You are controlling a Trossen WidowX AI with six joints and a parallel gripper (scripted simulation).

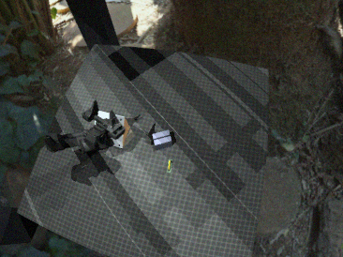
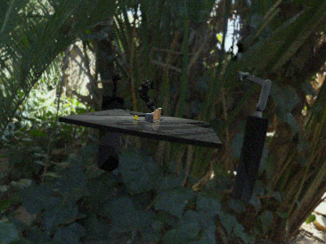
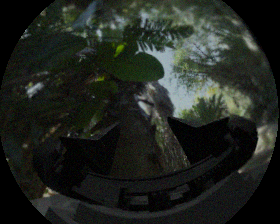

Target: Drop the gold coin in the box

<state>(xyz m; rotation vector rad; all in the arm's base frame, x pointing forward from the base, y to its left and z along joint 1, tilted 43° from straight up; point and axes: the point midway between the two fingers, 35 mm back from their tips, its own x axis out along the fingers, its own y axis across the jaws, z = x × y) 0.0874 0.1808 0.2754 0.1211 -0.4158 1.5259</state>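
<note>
The gold coin is 400 mm below my gripper tip, 240 mm ahead of it and 30 mm to the right of it.
</note>
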